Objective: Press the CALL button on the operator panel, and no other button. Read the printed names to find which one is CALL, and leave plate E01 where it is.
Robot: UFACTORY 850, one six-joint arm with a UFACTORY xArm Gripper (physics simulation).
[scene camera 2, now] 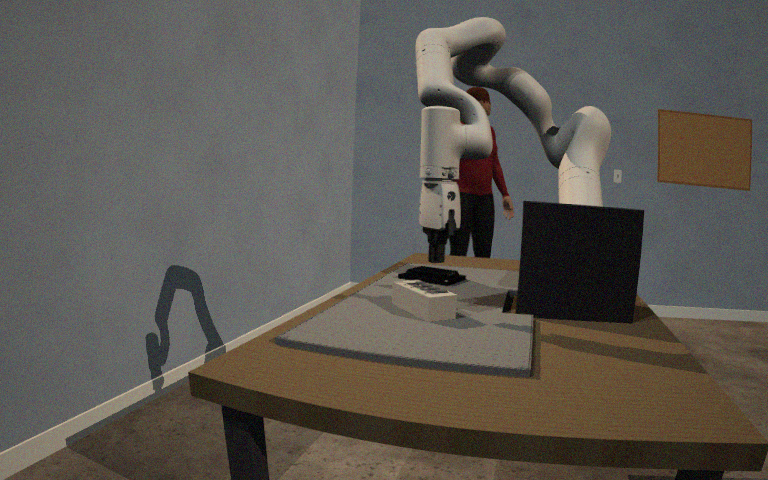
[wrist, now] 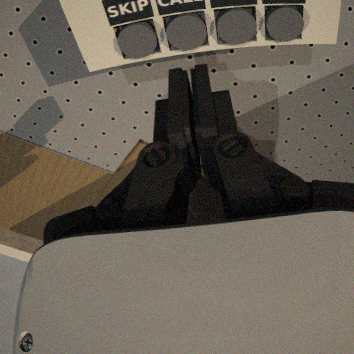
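The operator panel (scene camera 2: 427, 305) (wrist: 89, 47) is a pale box on the grey board. In the wrist view its SKIP label (wrist: 129, 8) and partly cut-off CALL label (wrist: 181, 2) show at the top edge. The round grey CALL button (wrist: 186, 31) lies below its label, between the SKIP button (wrist: 137, 40) and another grey button (wrist: 236, 25). The panel's lamps are out of the wrist view. My gripper (scene camera 2: 436, 260) (wrist: 193, 91) is shut and empty, raised clear of the panel, its tips below the CALL button in the wrist picture. I cannot make out plate E01.
A black object (scene camera 2: 431, 275) lies on the grey perforated board (scene camera 2: 396, 338) behind the panel. A large black upright screen (scene camera 2: 580, 263) stands on the wooden table (scene camera 2: 594, 407) to the right. A person in a red top (scene camera 2: 475, 176) stands behind the table.
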